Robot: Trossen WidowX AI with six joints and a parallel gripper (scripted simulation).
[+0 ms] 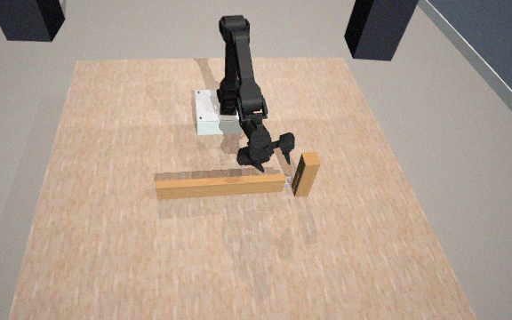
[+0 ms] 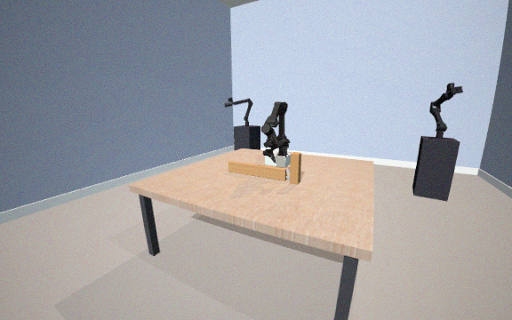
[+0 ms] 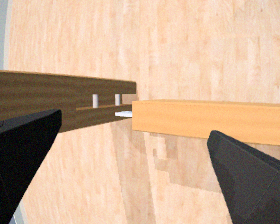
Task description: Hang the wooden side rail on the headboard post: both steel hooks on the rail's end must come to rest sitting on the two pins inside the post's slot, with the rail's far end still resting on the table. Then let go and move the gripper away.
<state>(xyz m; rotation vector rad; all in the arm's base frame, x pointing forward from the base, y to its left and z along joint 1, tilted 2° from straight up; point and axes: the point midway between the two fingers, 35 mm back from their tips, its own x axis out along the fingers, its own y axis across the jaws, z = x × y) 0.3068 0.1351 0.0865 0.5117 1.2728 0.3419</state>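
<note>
My gripper tip is now 100 mm to the right of the headboard post and 40 mm above it.
</note>
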